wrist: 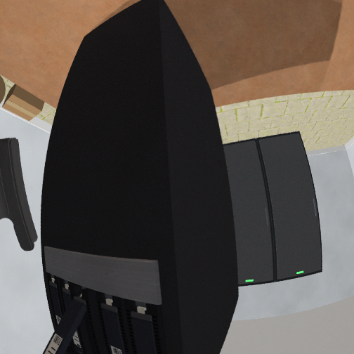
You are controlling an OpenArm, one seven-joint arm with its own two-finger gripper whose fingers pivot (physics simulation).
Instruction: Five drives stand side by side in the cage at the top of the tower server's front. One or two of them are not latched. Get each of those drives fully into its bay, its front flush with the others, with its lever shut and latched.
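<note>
The black tower server [110, 150] fills the middle of the wrist view, with a grey strip [107, 275] above its drive cage. Five dark drives stand side by side at the lower left; their lower ends are cut off by the frame. The lever [67, 325] of the third drive from the left stands swung out, slanting down and left across its neighbours. The fourth drive [113, 327] and the fifth drive [143, 330] show levers lying along their fronts. The two leftmost are partly covered. One dark finger of my gripper [19, 195] shows at the left edge, apart from the tower; the gripper is open and empty.
Two dark grey upright units [250, 215] [295, 210] with green lights stand to the right of the tower. A pale brick wall [265, 117] runs behind them. A brown box [24, 102] is at the upper left.
</note>
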